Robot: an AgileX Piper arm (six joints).
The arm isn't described. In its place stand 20 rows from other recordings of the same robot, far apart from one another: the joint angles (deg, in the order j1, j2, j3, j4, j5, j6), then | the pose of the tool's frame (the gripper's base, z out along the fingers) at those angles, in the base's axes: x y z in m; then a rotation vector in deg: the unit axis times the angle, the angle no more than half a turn.
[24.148, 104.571, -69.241, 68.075, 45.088, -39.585] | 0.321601 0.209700 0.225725 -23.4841 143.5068 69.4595
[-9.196, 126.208, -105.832, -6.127, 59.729, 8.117] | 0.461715 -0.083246 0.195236 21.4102 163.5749 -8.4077
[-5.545, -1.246, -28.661, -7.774, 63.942, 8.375] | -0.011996 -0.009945 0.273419 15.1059 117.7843 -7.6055
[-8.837, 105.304, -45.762, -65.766, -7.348, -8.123] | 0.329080 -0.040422 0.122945 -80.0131 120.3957 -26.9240
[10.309, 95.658, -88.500, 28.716, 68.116, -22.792] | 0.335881 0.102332 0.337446 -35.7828 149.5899 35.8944
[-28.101, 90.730, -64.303, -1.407, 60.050, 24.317] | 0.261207 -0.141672 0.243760 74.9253 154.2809 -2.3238
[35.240, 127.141, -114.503, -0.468, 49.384, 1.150] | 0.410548 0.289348 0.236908 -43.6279 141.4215 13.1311
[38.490, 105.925, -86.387, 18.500, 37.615, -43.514] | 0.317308 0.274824 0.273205 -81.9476 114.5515 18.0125
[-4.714, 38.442, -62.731, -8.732, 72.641, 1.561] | 0.075102 -0.019423 0.409057 8.4378 132.9161 -12.5883
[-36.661, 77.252, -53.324, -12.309, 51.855, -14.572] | 0.191555 -0.161597 0.262029 23.1729 163.7724 -26.3974
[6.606, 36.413, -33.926, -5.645, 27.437, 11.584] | 0.127344 0.010596 0.316502 1.6295 114.8584 5.8384
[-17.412, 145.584, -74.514, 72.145, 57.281, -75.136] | 0.379696 -0.042704 -0.024011 2.9807 149.9516 72.5539
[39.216, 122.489, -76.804, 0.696, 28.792, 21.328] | 0.325553 0.266353 0.108432 -24.3891 159.9558 15.3071
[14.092, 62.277, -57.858, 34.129, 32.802, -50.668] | 0.216561 0.082882 0.375423 -45.4394 107.3604 13.7919
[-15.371, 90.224, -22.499, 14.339, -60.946, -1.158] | 0.248283 -0.088685 0.188478 26.6028 89.0941 -17.3825
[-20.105, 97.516, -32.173, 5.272, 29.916, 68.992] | 0.206278 -0.071067 0.099987 -130.3032 -122.2059 -3.5471
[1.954, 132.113, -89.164, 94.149, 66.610, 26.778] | 0.458359 0.098989 0.152265 -79.9777 -90.8739 -92.3190
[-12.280, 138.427, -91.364, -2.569, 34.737, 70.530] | 0.447593 -0.099806 0.041266 108.6320 127.4887 7.2475
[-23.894, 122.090, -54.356, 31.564, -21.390, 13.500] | 0.341397 -0.170245 0.066548 78.1790 107.9680 -3.1993
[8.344, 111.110, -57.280, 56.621, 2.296, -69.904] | 0.373243 0.057820 0.128478 -27.1373 137.4049 0.1411
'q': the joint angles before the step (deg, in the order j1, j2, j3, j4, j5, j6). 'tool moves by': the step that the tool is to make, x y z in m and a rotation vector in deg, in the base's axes. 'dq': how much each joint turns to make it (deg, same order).
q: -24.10, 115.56, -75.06, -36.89, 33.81, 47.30
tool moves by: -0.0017, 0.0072, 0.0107, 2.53, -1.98, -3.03
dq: 0.57, -1.87, 0.08, 4.01, 1.49, 0.72
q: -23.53, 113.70, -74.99, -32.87, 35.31, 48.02
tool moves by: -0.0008, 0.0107, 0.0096, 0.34, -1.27, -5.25
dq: 1.84, -1.51, 0.08, -1.28, 3.37, 7.28
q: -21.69, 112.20, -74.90, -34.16, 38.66, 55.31
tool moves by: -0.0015, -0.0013, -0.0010, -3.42, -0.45, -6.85
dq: 0.98, 0.58, 0.05, -7.66, 3.28, 12.21
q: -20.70, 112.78, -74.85, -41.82, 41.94, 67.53
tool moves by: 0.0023, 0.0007, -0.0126, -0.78, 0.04, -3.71
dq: 0.68, 2.06, 0.00, -3.10, 1.13, 6.70
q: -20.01, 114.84, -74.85, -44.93, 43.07, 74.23
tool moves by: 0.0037, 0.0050, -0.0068, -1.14, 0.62, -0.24
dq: 1.19, 1.18, 0.00, -2.35, 0.69, 2.95
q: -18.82, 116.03, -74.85, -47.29, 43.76, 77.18
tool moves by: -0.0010, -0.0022, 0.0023, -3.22, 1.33, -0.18
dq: 0.31, 0.09, -0.01, -4.01, 1.96, 2.11
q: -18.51, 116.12, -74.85, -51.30, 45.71, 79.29
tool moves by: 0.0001, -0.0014, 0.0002, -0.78, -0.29, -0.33
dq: -0.05, 0.10, -0.01, -1.19, 0.10, 1.20
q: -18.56, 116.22, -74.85, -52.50, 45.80, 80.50
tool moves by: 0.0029, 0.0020, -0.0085, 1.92, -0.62, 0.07
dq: 0.05, 1.07, -0.08, 1.60, -1.57, 0.00
